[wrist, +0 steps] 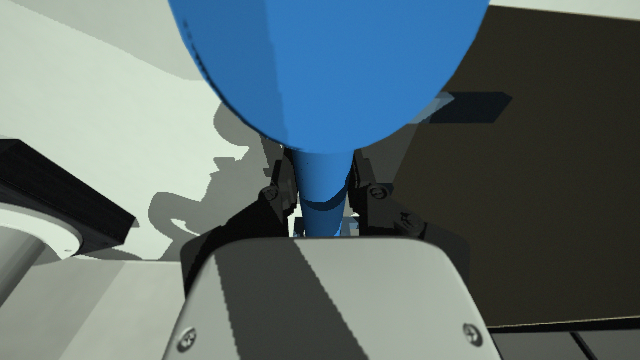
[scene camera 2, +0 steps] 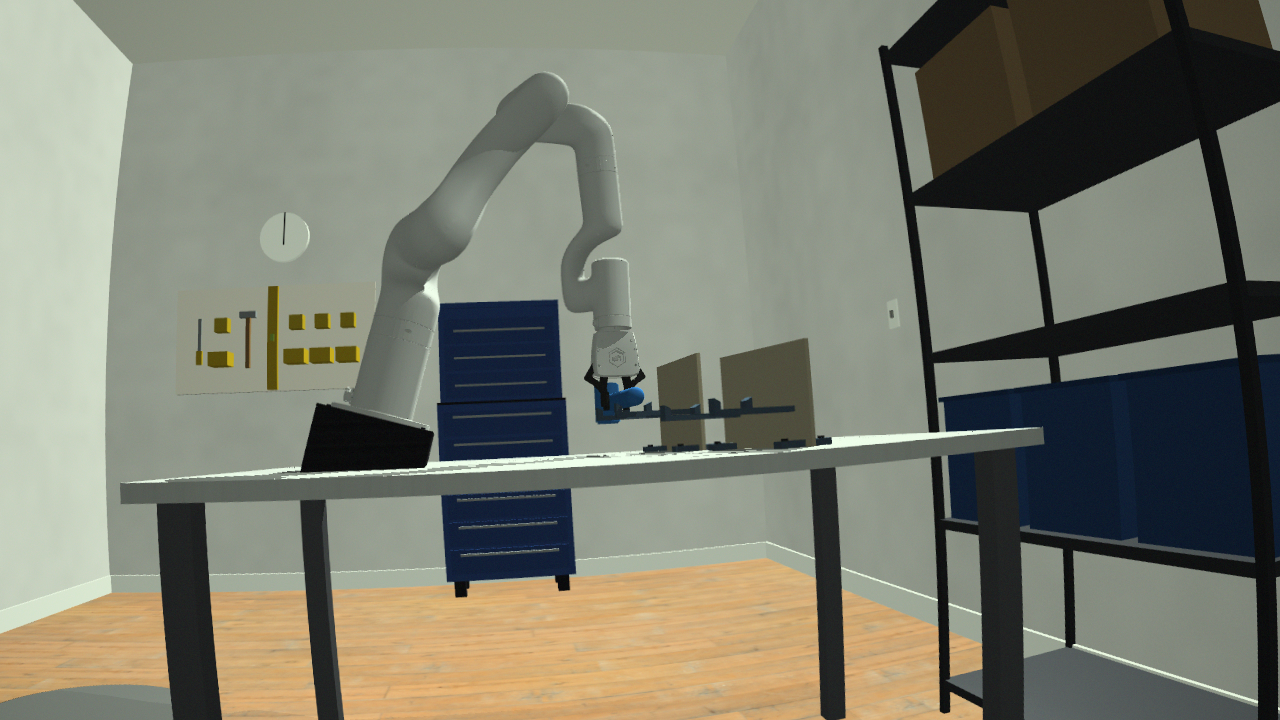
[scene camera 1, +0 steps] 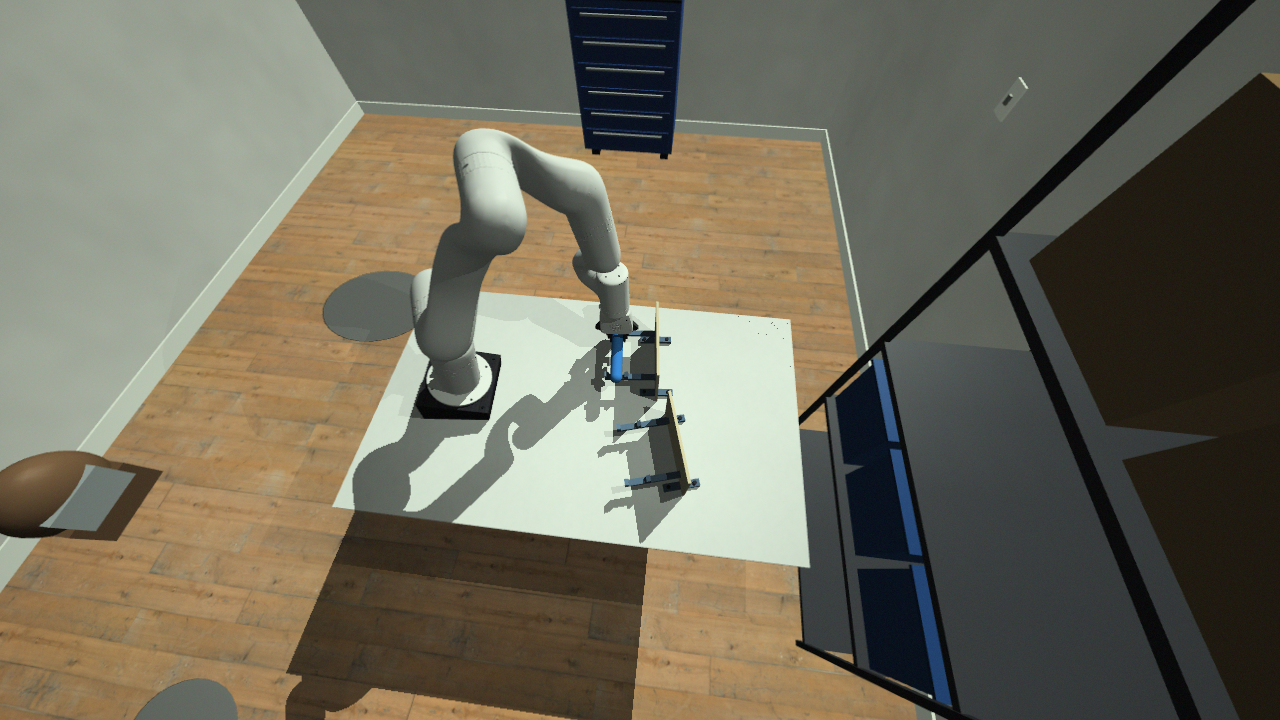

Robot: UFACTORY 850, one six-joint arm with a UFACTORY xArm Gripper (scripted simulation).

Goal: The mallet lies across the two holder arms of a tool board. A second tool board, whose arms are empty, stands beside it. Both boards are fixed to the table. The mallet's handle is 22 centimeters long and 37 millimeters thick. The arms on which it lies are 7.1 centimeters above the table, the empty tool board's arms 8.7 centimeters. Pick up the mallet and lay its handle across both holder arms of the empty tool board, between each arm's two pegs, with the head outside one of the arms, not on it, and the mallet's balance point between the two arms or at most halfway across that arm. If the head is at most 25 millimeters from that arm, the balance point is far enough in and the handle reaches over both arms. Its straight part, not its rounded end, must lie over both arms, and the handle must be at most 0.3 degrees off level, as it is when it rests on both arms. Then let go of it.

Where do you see a blue mallet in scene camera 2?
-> At 634, 396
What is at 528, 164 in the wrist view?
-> A tool board.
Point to a tool board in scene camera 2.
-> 780, 375
